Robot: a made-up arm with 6 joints. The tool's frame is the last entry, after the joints. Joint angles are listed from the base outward. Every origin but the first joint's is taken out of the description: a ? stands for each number. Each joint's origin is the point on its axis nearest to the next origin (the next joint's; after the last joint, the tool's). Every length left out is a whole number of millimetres.
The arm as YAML. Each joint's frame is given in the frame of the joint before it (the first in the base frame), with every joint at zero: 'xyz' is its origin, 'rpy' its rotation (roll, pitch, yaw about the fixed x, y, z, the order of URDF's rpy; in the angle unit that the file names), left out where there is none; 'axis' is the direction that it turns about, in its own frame. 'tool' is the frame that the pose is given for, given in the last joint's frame.
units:
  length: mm
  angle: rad
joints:
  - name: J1
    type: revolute
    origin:
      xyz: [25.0, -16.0, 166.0]
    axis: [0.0, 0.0, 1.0]
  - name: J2
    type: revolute
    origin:
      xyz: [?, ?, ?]
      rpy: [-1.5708, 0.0, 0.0]
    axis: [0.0, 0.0, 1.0]
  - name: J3
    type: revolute
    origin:
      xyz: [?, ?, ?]
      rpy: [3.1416, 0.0, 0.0]
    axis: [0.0, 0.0, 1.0]
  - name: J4
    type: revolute
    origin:
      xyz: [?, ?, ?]
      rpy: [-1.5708, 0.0, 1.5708]
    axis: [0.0, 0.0, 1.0]
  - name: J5
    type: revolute
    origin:
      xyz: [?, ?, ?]
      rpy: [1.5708, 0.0, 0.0]
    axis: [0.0, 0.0, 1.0]
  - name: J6
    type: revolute
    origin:
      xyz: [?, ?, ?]
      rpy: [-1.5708, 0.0, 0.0]
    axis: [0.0, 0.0, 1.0]
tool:
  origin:
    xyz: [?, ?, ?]
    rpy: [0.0, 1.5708, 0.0]
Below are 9 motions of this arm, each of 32 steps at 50 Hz.
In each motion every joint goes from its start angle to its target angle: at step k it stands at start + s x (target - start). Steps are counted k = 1, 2, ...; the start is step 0. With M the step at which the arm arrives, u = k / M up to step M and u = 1 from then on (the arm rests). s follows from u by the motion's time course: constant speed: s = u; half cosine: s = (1 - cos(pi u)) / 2; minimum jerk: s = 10 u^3 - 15 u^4 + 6 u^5.
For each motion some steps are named. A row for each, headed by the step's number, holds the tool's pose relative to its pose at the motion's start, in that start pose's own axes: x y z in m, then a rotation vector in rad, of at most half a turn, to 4 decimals.
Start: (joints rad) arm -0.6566 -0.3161 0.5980 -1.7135 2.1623 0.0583
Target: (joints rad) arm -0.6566 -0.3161 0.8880 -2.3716 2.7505 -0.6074
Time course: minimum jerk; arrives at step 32
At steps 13, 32:
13: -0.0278 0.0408 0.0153 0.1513 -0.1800 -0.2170
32: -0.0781 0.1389 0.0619 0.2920 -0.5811 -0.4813

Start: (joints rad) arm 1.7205 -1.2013 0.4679 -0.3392 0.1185 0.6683
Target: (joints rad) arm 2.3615 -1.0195 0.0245 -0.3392 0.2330 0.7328
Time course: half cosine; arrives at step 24
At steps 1, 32:
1: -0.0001 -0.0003 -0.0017 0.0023 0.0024 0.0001
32: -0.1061 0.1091 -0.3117 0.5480 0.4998 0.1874

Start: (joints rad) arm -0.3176 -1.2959 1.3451 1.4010 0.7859 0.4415
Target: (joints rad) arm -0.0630 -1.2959 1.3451 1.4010 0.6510 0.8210
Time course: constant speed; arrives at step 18
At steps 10, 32:
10: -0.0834 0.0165 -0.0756 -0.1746 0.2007 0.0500
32: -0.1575 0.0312 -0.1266 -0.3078 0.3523 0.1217

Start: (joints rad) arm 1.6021 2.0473 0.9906 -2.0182 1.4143 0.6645
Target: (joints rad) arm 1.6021 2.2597 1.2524 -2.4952 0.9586 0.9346
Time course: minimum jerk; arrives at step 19
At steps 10, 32:
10: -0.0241 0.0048 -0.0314 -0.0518 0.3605 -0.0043
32: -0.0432 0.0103 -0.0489 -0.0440 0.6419 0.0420

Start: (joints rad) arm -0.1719 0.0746 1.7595 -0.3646 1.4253 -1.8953
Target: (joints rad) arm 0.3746 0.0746 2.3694 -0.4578 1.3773 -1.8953
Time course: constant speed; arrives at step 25
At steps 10, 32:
10: 0.0822 0.0161 -0.0101 0.0814 -0.1559 0.2905
32: 0.1860 0.1069 0.0279 0.1307 -0.3628 0.7460

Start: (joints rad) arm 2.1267 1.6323 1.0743 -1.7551 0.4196 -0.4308
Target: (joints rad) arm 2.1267 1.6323 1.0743 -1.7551 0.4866 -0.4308
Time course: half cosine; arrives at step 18
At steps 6, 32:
6: 0.0001 0.0000 0.0000 0.0000 -0.0152 0.0070
32: 0.0003 0.0000 0.0000 0.0000 -0.0609 0.0280

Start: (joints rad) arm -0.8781 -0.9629 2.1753 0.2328 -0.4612 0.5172
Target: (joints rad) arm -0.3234 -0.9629 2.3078 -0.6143 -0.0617 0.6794
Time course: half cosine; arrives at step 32
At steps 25, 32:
25: -0.0528 -0.2021 -0.2807 0.6827 -0.2822 -0.5048
32: -0.0682 -0.2214 -0.3133 0.7571 -0.3194 -0.5959

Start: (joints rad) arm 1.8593 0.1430 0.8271 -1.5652 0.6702 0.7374
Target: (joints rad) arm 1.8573 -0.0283 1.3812 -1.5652 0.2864 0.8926
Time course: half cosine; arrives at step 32
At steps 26, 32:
26: -0.0556 0.2251 0.2589 0.1787 -0.1944 0.6457
32: -0.0688 0.2393 0.2856 0.1862 -0.2231 0.7056

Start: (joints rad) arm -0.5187 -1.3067 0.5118 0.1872 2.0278 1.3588
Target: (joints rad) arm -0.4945 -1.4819 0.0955 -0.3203 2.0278 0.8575
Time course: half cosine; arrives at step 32
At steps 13, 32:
13: -0.0425 -0.0403 0.0112 0.1001 0.1896 0.0306
32: -0.1093 -0.1281 0.0473 0.2389 0.5256 0.0095

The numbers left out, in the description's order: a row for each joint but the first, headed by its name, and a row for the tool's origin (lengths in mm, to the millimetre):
J2: -11.0 21.0 0.0
J3: -28.0 -313.0 0.0
J4: 457.0 -9.0 0.0
J5: 18.0 -123.0 0.0
J6: -10.0 0.0 0.0
tool: -2.0 17.0 0.0

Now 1 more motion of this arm.
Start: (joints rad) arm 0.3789 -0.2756 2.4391 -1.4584 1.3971 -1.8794
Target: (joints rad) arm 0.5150 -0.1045 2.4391 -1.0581 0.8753 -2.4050
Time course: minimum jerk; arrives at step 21
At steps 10, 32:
10: 0.0391 0.0522 0.0396 0.1097 0.0292 -0.2315
32: 0.0753 0.1174 0.0782 0.1905 -0.0615 -0.4992

